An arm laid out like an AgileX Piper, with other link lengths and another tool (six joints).
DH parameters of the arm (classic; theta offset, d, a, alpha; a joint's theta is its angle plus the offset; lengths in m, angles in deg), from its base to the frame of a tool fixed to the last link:
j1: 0 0.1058 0 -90
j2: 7.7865 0 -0.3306 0
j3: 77.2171 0 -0.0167 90
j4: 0 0.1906 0 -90
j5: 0 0 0 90
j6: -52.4 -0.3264 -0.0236 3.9
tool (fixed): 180 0.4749 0 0
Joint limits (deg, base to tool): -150..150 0..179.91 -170..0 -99.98..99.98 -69.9..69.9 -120..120
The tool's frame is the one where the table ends.
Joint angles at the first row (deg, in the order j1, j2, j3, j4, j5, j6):
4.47, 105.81, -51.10, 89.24, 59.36, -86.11
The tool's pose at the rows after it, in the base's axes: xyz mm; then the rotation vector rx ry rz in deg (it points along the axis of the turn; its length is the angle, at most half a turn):
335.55 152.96 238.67 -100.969 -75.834 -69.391
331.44 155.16 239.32 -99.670 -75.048 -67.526
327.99 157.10 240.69 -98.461 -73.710 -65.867
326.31 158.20 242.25 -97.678 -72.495 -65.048
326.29 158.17 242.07 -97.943 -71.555 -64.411
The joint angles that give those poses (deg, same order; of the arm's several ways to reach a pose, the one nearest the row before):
4.47, 105.81, -51.10, 88.62, 60.21, -84.27
4.47, 105.81, -51.10, 87.56, 62.03, -82.64
4.47, 105.81, -51.10, 86.98, 63.91, -80.96
4.47, 105.81, -51.10, 86.98, 65.17, -79.93
4.47, 105.81, -51.10, 86.98, 65.38, -78.97

